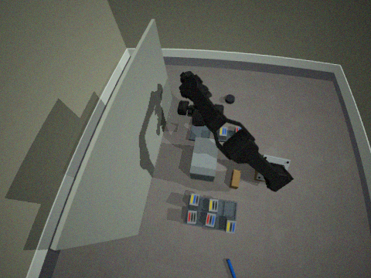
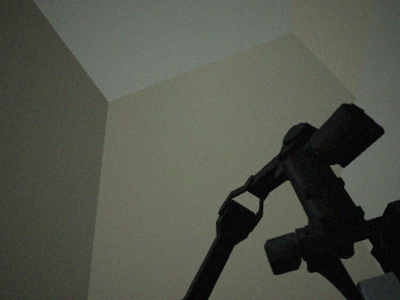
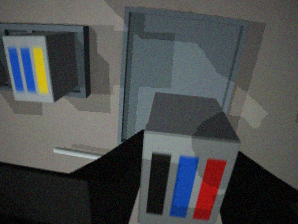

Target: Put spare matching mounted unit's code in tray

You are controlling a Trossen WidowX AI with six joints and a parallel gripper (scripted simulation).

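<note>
My gripper tip is now 80 mm above the grey tray. Round my gripper tip: tan block 200 mm behind, 210 mm to the left, 60 mm below; then black puck 110 mm behind, 220 mm to the right, 80 mm below; then grey box 60 mm behind, 180 mm to the left, 40 mm below.
</note>
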